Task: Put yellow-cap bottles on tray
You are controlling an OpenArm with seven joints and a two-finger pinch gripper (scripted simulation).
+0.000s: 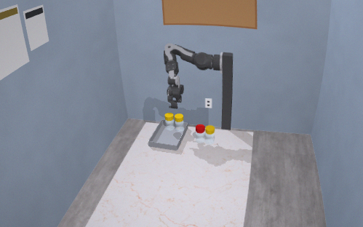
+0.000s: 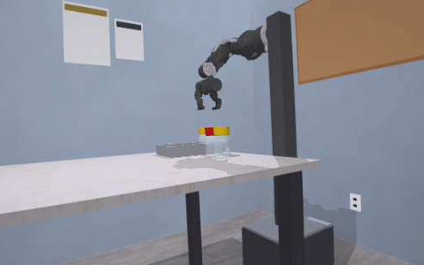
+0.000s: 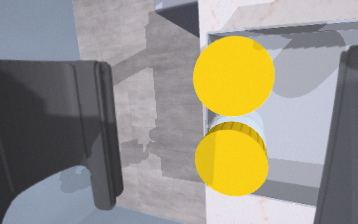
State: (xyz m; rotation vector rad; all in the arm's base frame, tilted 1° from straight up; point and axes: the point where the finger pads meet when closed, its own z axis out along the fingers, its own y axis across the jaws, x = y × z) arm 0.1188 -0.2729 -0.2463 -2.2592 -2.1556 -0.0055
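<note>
Now: hand 170 mm to the right of the red-capped bottle, 140 mm above it and 90 mm short of it. The rest, counted from my hand: grey tray: 170 mm below, 80 mm ahead, 30 mm to the right.
</note>
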